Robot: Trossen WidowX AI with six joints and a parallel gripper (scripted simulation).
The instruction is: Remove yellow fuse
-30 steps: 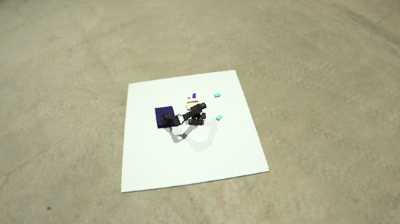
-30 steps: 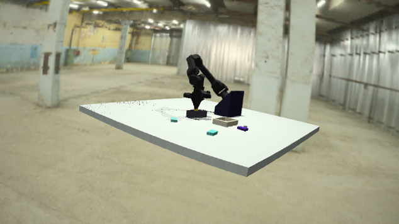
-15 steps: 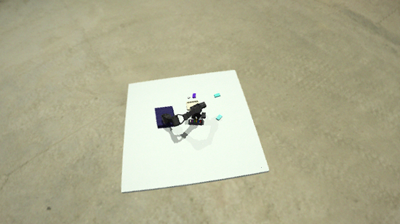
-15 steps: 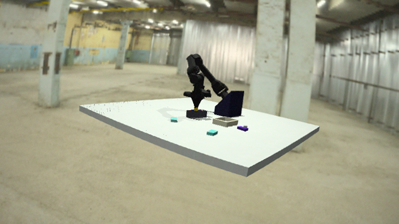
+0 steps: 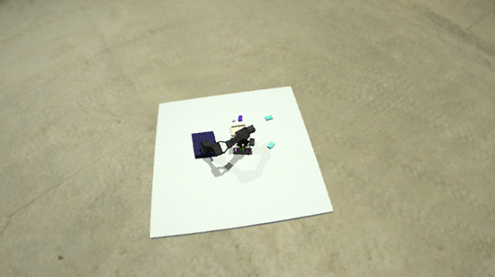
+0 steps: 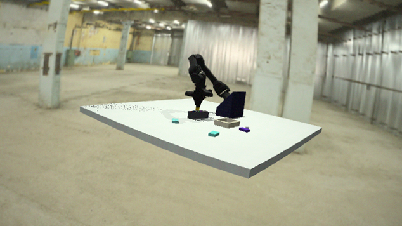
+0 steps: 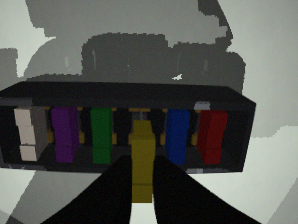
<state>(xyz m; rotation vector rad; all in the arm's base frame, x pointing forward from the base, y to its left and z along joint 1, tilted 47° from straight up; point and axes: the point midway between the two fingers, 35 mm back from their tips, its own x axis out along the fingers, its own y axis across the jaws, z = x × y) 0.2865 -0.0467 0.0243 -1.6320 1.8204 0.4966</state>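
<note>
My gripper tip is now 10 mm past the beige tray, 220 mm to the right of it and 60 mm above it. From my gripper tip the other things lie so: yellow fuse 10 mm below.
</note>
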